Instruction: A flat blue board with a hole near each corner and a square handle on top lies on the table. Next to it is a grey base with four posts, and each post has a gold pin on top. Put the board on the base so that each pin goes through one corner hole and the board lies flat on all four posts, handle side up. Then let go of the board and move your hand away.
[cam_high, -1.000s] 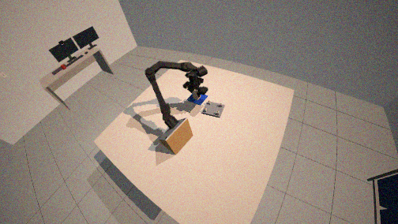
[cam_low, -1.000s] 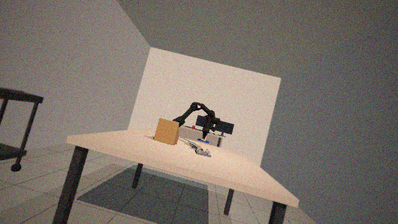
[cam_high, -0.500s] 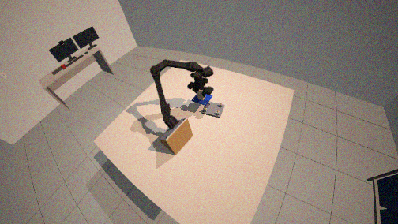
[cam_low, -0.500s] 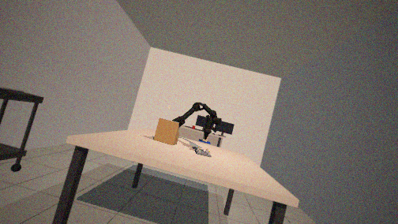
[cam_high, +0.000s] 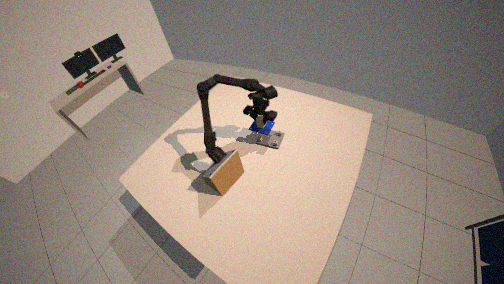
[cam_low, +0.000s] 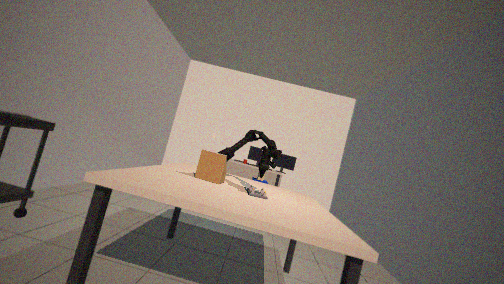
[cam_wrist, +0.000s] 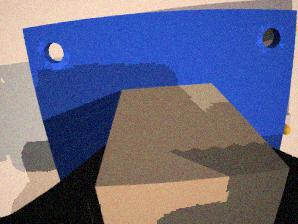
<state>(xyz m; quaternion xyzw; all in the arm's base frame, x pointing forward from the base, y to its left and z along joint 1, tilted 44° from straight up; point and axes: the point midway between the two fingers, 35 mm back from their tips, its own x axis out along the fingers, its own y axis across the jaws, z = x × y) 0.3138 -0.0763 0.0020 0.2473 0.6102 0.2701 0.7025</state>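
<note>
Right now my gripper tip is 110 mm above the grey base and 50 mm to the left of it. From my gripper tip the other things lie so: blue board: right at my gripper tip.
</note>
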